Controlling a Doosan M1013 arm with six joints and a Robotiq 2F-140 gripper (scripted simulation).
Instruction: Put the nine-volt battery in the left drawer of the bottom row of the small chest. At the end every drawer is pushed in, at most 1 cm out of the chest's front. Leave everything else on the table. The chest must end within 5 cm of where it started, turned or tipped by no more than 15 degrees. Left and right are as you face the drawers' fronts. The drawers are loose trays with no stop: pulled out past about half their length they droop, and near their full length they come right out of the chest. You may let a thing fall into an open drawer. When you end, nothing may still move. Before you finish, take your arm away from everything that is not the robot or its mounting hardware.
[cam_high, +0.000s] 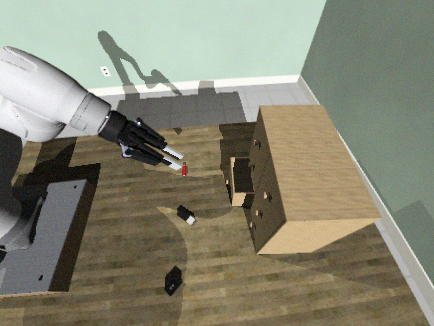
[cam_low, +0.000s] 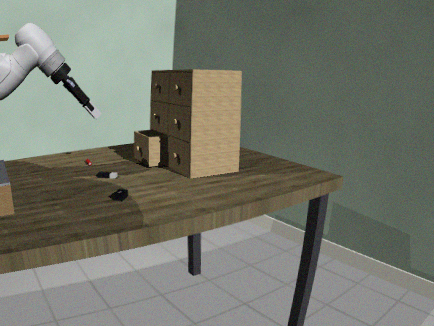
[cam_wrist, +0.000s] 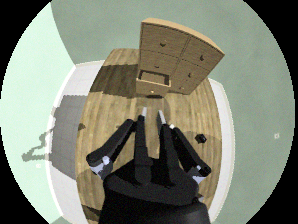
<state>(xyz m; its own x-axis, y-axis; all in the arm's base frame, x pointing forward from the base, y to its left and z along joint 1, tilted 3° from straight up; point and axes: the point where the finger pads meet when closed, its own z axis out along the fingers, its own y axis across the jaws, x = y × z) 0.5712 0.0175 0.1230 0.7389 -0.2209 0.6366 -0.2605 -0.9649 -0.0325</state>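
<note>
The nine-volt battery lies 31 cm to the right of my hand, 20 cm below it and 7 cm behind it. From my hand the other things lie so: small red object 20 cm below, 8 cm to the left, 2 cm ahead; small white-and-dark object 20 cm below, 12 cm to the right.
</note>
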